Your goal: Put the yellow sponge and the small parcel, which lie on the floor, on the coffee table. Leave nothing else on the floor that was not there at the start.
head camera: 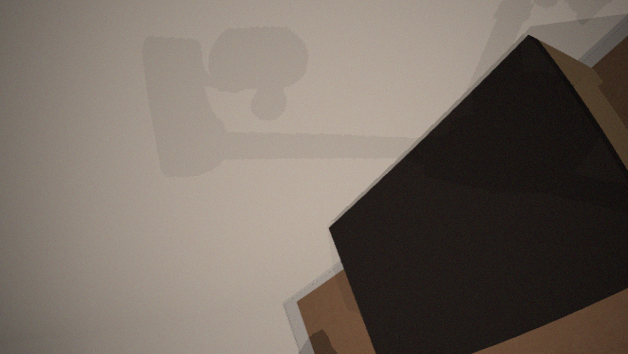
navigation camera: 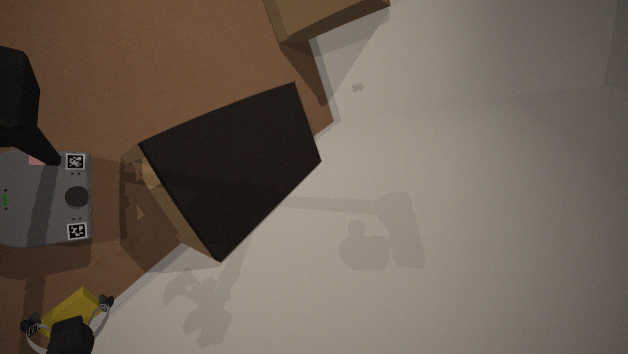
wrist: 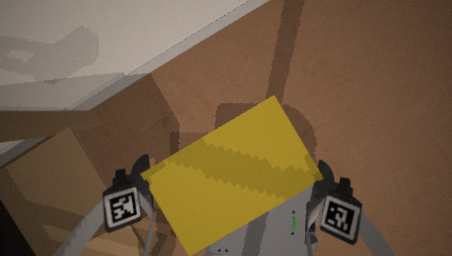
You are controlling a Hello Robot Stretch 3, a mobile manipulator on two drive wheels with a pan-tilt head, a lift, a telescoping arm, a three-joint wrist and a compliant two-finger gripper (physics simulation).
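Frame: origin at the robot's base, x back, y left, z down, level; metres.
Seen in the pictures: gripper, between the fingertips: (navigation camera: 71,308); robot's base, origin of its link: (navigation camera: 76,194).
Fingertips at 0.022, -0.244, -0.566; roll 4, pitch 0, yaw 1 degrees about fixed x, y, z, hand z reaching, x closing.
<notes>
Offsets run from my fingertips to a thing's top centre, as dx, dy, dz. "spot": to the spot under its first point.
My gripper (navigation camera: 68,314) (wrist: 231,175) is shut on the yellow sponge {-0.001, -0.008, -0.041} (navigation camera: 75,303) (wrist: 225,205), with one fingertip at each end. The sponge is held above the brown floor and turned at an angle between the fingers. A table with a flat dark top and wooden sides {spot: -0.655, +0.337, +0.116} (head camera: 475,210) (navigation camera: 240,160), which looks like the coffee table, stands close to the base. Its bare top shows in the head and navigation views. In the navigation view the gripper is below and left of the table. Part of its wooden side (wrist: 55,165) shows in the wrist view. The small parcel does not show.
The grey robot base (navigation camera: 22,215) (wrist: 285,220) is just left of the table in the navigation view. A pale wall (head camera: 125,240) (navigation camera: 475,210) (wrist: 185,25) runs behind the table. A wooden cabinet (navigation camera: 325,14) stands at the top of the navigation view, near a wall outlet (navigation camera: 357,87).
</notes>
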